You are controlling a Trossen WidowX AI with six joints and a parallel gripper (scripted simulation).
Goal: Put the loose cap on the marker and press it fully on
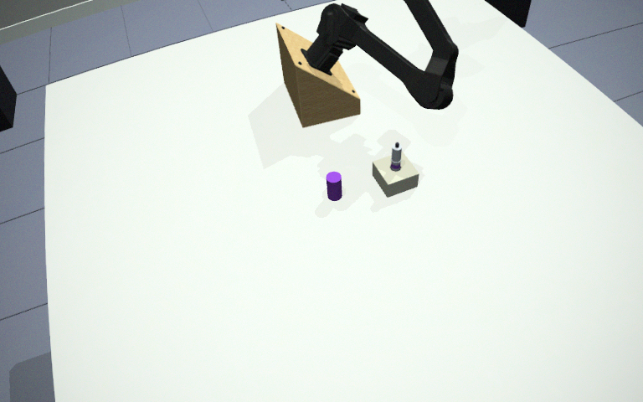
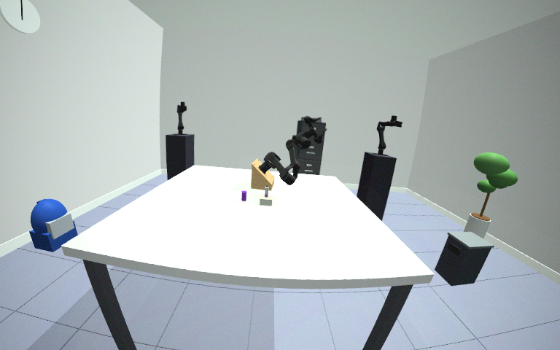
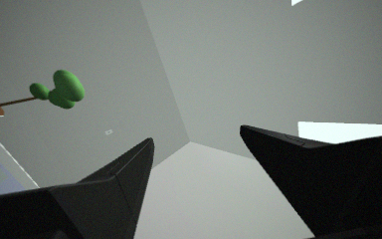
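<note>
The purple cap is 44 cm to the right of my gripper tip, 43 cm below it and 26 cm ahead of it.
</note>
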